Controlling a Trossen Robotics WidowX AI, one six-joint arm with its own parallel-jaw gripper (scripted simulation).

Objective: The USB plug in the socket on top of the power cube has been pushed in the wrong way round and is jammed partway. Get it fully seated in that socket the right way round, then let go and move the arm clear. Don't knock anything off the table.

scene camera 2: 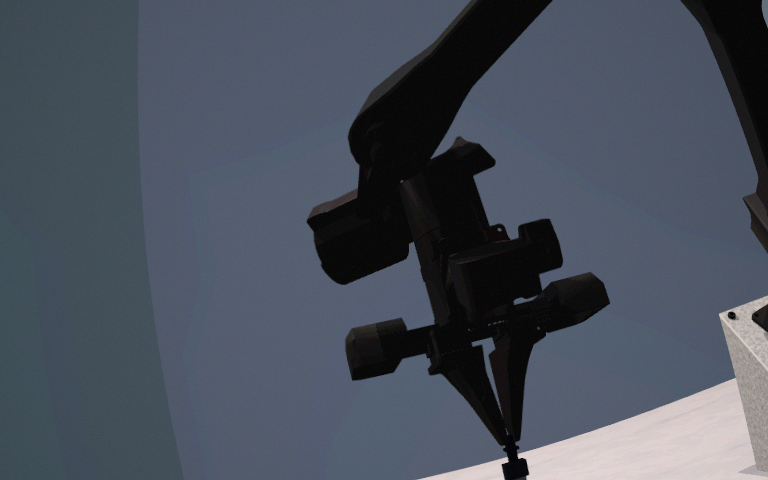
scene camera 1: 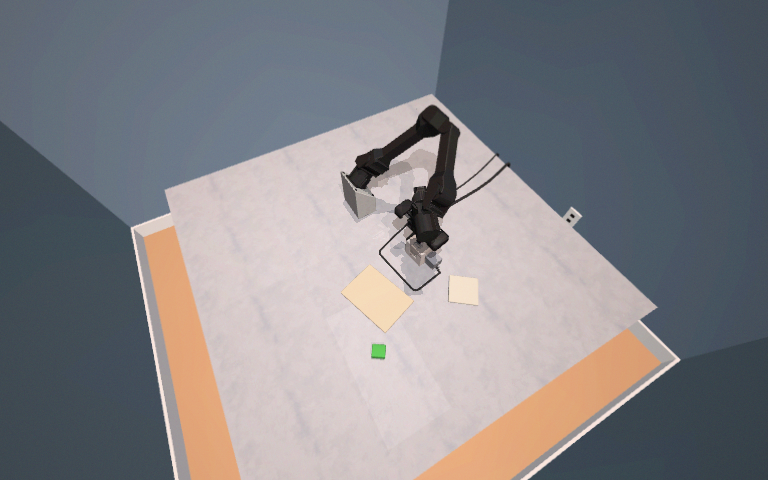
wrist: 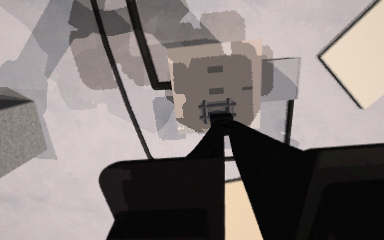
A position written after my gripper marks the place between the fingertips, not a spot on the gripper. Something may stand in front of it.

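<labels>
My gripper [scene camera 2: 510, 443] is carrying a USB plug.
</labels>
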